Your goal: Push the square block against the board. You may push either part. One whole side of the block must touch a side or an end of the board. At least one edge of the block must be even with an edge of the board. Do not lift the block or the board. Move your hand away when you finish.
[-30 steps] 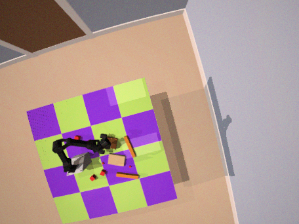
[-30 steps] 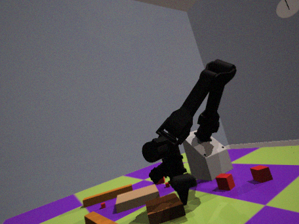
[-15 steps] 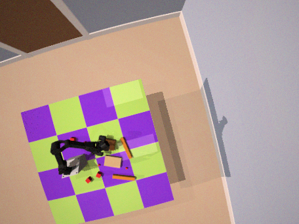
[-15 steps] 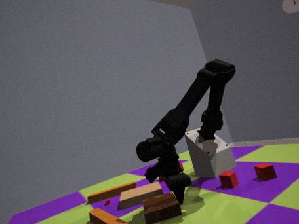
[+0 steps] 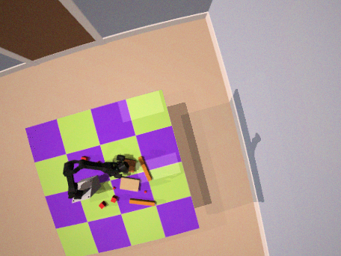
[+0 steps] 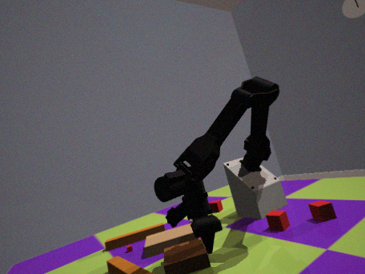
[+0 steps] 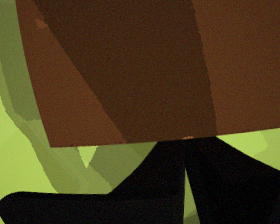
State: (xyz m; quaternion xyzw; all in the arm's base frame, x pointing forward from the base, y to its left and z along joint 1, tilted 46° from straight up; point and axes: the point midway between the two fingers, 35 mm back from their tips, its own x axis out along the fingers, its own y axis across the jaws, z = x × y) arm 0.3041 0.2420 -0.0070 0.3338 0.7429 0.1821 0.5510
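Right now my gripper tip is 6 cm short of the brown square block, 2 cm to the left of it and 1 cm below it. From my gripper tip the other things lie so: tan block 4 cm ahead, 18 cm to the right, 1 cm above.
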